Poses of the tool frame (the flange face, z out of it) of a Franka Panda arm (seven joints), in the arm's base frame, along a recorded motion.
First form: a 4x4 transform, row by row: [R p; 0 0 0 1], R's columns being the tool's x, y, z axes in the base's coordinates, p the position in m. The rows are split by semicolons.
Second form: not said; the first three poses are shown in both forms.
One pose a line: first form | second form
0.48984 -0.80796 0.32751 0.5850; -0.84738 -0.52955 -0.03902 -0.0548; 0.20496 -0.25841 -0.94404 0.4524; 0 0 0 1 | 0.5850 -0.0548 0.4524 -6.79 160.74 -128.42
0.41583 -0.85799 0.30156 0.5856; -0.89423 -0.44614 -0.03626 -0.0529; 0.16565 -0.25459 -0.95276 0.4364; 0 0 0 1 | 0.5856 -0.0529 0.4364 -6.86 162.32 -123.05
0.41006 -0.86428 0.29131 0.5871; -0.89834 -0.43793 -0.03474 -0.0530; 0.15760 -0.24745 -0.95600 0.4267; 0 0 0 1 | 0.5871 -0.0530 0.4267 -6.80 162.94 -122.49
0.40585 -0.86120 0.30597 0.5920; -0.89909 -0.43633 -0.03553 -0.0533; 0.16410 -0.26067 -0.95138 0.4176; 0 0 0 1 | 0.5920 -0.0533 0.4176 -6.62 162.06 -122.19
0.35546 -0.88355 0.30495 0.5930; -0.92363 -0.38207 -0.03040 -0.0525; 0.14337 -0.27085 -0.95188 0.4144; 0 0 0 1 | 0.5930 -0.0525 0.4144 -5.69 162.15 -117.89
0.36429 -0.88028 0.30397 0.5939; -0.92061 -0.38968 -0.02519 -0.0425; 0.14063 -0.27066 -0.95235 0.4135; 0 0 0 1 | 0.5939 -0.0425 0.4135 -4.74 162.24 -117.46
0.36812 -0.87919 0.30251 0.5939; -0.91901 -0.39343 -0.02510 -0.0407; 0.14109 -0.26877 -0.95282 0.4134; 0 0 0 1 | 0.5939 -0.0407 0.4134 -4.74 162.33 -117.70
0.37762 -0.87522 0.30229 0.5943; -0.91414 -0.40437 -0.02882 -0.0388; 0.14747 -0.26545 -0.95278 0.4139; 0 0 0 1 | 0.5943 -0.0388 0.4139 -5.45 162.32 -119.05
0.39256 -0.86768 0.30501 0.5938; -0.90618 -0.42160 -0.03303 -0.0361; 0.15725 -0.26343 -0.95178 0.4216; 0 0 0 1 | 0.5938 -0.0361 0.4216 -6.18 162.13 -120.83
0.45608 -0.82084 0.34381 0.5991; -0.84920 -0.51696 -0.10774 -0.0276; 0.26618 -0.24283 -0.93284 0.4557; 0 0 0 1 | 0.5991 -0.0276 0.4557 -17.40 158.88 -137.63
